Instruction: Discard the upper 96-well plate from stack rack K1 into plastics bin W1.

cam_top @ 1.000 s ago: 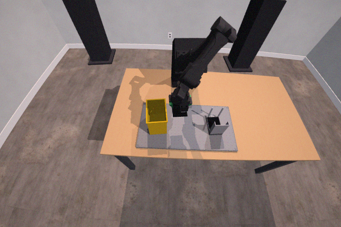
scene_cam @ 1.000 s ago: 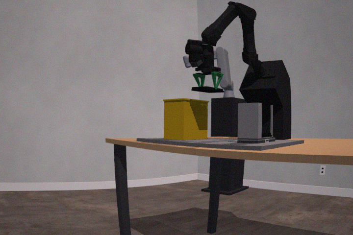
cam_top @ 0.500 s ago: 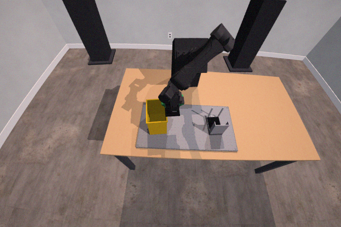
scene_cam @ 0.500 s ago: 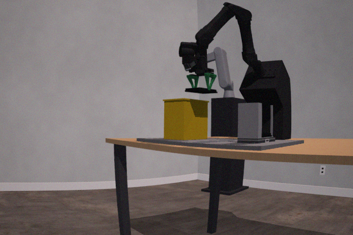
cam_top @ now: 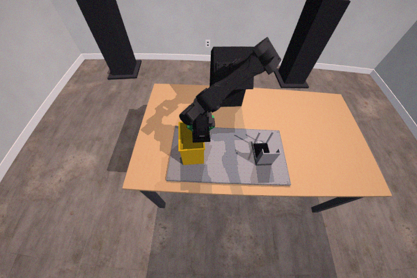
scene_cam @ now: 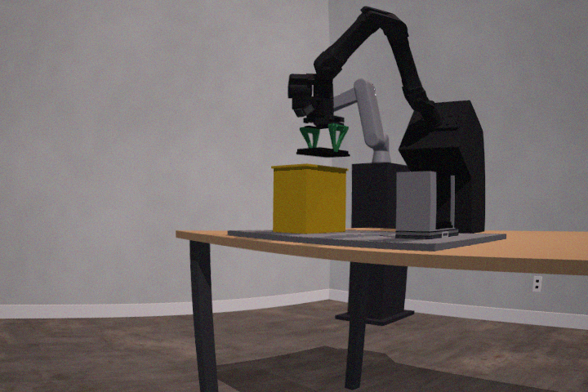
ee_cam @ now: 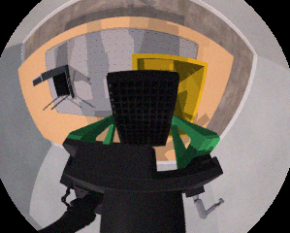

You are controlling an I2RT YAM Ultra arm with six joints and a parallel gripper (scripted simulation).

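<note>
Now: the yellow plastics bin W1 14 cm below my hand and 5 cm to the right of it.
</note>
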